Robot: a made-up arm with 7 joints.
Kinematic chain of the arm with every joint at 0, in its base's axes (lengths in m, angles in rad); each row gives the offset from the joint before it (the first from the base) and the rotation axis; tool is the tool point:
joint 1: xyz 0 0 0.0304 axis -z
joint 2: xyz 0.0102 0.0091 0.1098 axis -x
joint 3: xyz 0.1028 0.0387 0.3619 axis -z
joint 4: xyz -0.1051 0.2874 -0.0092 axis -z
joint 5: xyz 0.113 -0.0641 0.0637 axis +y
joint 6: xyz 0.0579 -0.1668 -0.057 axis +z
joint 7: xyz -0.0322 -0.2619 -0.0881 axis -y
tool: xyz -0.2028 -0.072 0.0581
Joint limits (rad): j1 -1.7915..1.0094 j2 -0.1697..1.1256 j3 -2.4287..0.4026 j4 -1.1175..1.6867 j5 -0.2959..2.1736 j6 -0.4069..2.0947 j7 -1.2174..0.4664
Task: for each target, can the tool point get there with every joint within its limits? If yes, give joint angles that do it. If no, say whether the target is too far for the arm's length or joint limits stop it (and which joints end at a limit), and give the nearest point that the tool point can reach.
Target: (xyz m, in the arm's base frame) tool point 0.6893 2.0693 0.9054
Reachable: no: too far | nearest point 0.3073 0.9226 0.4786 | short by 1.282 m
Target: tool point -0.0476 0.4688 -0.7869
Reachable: no: joint limits stop it (at a limit: joint 2, joint 4, joint 6, joint 7) | nearest point -0.0505 0.4975 -0.5097 | short by 0.279 m
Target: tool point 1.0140 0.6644 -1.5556
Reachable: no: too far | nearest point 0.6249 0.4094 -0.4751 | short by 1.176 m
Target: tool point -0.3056 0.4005 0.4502
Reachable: yes | joints -1.3762 0.8156 -1.4034 -0.4938 0.5487 -0.2150 -0.0855
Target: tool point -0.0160 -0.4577 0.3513
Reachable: yes | joints -1.4917 0.6396 -0.2487 1.4347 1.0076 1.2170 -0.3706
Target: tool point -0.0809 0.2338 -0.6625
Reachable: no: joint limits stop it (at a limit: joint 2, joint 4, joint 6, joint 7) | nearest point -0.1105 0.3193 -0.4653 | short by 0.217 m
